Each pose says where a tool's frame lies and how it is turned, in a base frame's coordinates. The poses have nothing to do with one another.
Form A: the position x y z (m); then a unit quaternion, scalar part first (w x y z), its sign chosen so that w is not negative.
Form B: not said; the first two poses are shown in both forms.
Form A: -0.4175, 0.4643, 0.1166, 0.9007, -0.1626, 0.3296, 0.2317
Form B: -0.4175, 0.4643, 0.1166, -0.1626, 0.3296, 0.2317, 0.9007
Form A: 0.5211, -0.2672, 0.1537, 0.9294, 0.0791, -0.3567, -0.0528
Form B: 0.5211, -0.2672, 0.1537, 0.0791, -0.3567, -0.0528, 0.9294
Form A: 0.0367, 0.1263, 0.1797, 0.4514, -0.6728, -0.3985, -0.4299
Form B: 0.0367, 0.1263, 0.1797, -0.6728, -0.3985, -0.4299, 0.4514
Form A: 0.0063, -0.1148, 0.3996, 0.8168, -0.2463, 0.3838, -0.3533
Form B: 0.0063, -0.1148, 0.3996, -0.2463, 0.3838, -0.3533, 0.8168
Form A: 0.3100, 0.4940, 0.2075, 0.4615, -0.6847, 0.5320, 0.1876
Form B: 0.3100, 0.4940, 0.2075, -0.6847, 0.5320, 0.1876, 0.4615
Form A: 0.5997, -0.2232, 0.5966, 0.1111, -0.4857, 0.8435, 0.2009
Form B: 0.5997, -0.2232, 0.5966, -0.4857, 0.8435, 0.2009, 0.1111
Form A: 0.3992, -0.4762, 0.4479, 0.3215, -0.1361, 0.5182, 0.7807
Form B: 0.3992, -0.4762, 0.4479, -0.1361, 0.5182, 0.7807, 0.3215
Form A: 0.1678, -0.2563, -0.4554, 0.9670, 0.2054, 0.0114, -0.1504
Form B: 0.1678, -0.2563, -0.4554, 0.2054, 0.0114, -0.1504, 0.9670
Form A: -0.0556, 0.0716, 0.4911, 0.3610, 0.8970, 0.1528, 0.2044
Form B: -0.0556, 0.0716, 0.4911, 0.8970, 0.1528, 0.2044, 0.3610
